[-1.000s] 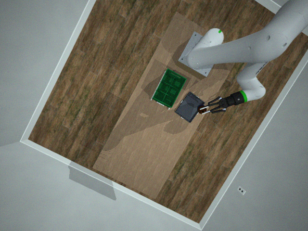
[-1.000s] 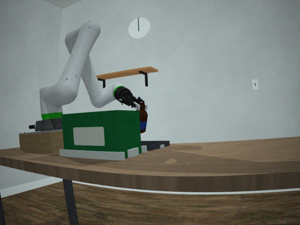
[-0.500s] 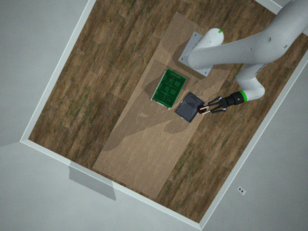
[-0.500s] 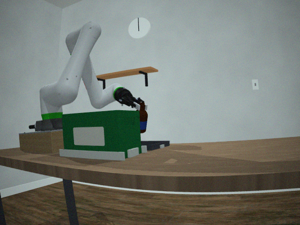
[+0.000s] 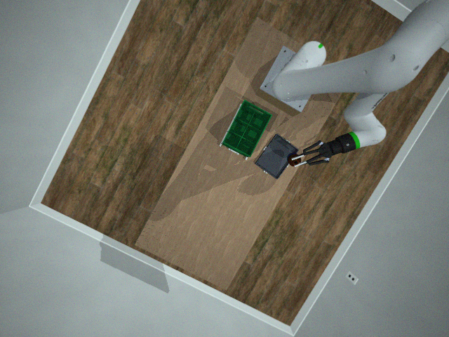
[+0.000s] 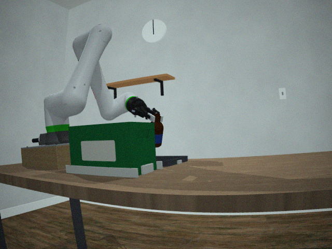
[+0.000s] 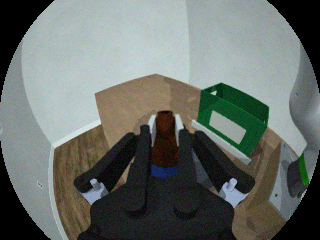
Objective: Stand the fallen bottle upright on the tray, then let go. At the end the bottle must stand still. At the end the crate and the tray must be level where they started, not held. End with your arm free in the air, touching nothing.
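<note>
My gripper is now 6 cm above the bottle. From my hand the other things lie so: green crate 34 cm to the right, 13 cm below, 6 cm behind; tray 20 cm below, 6 cm to the right.
</note>
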